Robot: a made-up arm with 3 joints. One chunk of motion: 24 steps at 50 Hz.
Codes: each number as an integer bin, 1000 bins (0 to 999) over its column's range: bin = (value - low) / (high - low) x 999, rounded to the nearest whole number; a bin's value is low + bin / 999 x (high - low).
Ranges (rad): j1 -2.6..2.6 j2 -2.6..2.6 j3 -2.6..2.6
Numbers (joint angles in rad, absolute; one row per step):
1: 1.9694 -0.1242 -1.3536
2: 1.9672 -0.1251 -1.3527
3: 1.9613 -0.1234 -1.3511
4: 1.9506 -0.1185 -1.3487
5: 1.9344 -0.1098 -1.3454
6: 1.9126 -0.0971 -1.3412
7: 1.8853 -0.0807 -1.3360
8: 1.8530 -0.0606 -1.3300
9: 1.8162 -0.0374 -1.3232
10: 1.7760 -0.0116 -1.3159
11: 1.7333 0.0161 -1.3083
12: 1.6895 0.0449 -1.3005
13: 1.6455 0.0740 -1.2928
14: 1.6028 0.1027 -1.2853
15: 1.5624 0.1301 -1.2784
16: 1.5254 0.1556 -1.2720
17: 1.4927 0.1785 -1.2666
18: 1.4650 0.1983 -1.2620
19: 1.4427 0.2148 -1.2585
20: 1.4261 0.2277 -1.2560
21: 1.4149 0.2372 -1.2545
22: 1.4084 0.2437 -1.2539
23: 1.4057 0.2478 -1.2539
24: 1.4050 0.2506 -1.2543
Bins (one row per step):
1: 878 476 239
2: 877 475 240
3: 876 476 240
4: 874 477 240
5: 871 478 241
6: 867 481 242
7: 862 484 243
8: 855 488 244
9: 848 492 245
10: 841 497 247
11: 832 503 248
12: 824 508 250
13: 816 514 251
14: 807 519 253
15: 800 524 254
16: 793 529 255
17: 786 534 256
18: 781 538 257
19: 777 541 258
20: 773 543 258
21: 771 545 258
22: 770 546 259
23: 770 547 259
24: 769 548 259

